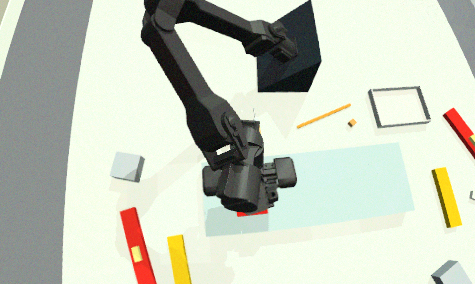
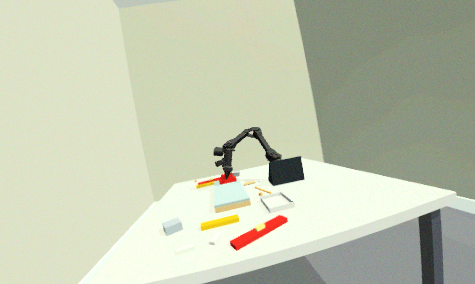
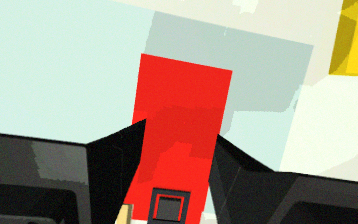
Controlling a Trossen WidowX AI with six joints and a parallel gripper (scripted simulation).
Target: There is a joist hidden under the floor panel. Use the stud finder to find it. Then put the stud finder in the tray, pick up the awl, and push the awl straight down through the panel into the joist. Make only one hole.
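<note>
Right now the white-rimmed tray is 45 cm to the left of my gripper tip, 22 cm behind it and 5 cm below it. Round my gripper tip: awl: 19 cm behind, 6 cm below, 3 cm to the left; then red stud finder: 2 cm behind, 2 cm above; then thin orange stick: 22 cm to the left, 21 cm behind, 6 cm below.
</note>
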